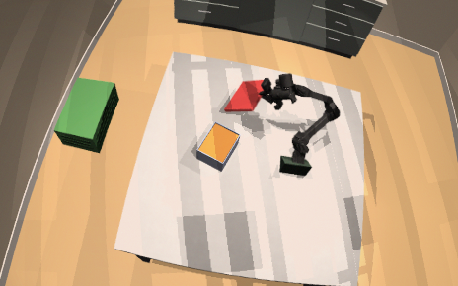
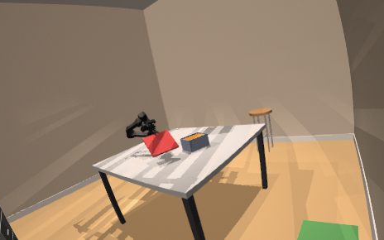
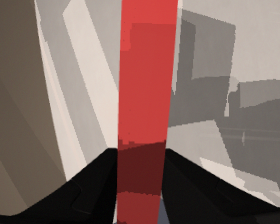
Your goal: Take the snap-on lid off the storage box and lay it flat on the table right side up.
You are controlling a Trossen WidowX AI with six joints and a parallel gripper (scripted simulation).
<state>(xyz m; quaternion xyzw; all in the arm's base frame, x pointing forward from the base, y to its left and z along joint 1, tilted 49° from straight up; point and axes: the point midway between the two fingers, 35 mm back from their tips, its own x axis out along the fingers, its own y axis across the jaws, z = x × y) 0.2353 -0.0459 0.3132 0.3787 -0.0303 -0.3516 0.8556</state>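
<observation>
Now: gripper tip 60 mm short of the red lid, 20 mm to the left of it and 50 mm above it. The rest, counted from my gripper tip: grey storage box (160 mm ahead, 270 mm to the left, 150 mm below).
</observation>
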